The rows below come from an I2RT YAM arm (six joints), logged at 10 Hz.
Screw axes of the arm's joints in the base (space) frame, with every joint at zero. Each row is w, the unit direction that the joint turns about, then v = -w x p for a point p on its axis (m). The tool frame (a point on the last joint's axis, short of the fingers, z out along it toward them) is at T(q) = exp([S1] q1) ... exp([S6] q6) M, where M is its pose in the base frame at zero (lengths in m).
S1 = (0, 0, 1, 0.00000, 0.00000, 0.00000)
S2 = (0, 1, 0, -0.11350, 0.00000, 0.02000)
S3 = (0, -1, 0, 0.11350, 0.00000, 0.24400)
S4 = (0, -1, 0, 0.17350, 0.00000, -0.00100)
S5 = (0, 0, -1, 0.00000, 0.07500, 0.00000)
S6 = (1, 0, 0, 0.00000, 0.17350, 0.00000)
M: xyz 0.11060 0.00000 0.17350 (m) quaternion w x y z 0.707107 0 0.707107 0
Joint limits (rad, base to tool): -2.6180..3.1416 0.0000..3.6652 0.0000..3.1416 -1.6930..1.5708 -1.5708..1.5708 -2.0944..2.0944
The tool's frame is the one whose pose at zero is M.
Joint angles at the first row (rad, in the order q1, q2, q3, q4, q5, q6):
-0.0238, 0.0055, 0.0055, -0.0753, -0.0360, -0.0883
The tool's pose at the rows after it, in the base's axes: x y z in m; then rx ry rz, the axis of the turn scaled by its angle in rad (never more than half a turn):
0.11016, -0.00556, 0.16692, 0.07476, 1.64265, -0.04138
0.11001, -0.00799, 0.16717, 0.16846, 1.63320, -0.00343
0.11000, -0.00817, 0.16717, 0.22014, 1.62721, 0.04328
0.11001, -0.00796, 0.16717, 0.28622, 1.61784, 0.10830
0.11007, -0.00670, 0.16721, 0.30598, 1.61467, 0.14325
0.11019, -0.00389, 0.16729, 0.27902, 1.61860, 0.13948
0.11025, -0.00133, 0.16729, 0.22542, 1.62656, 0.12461
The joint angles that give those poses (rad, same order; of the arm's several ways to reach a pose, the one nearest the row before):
-0.0399, 0.0056, 0.0055, -0.0734, 0.0326, 0.0208
-0.0571, 0.0055, 0.0055, -0.0711, 0.0478, 0.1039
-0.0589, 0.0056, 0.0055, -0.0711, 0.0471, 0.1661
-0.0570, 0.0055, 0.0055, -0.0712, 0.0471, 0.2493
-0.0452, 0.0051, 0.0056, -0.0712, 0.0482, 0.2844
-0.0143, 0.0051, 0.0055, -0.0704, 0.0651, 0.2665
0.0089, 0.0051, 0.0055, -0.0704, 0.0650, 0.2237

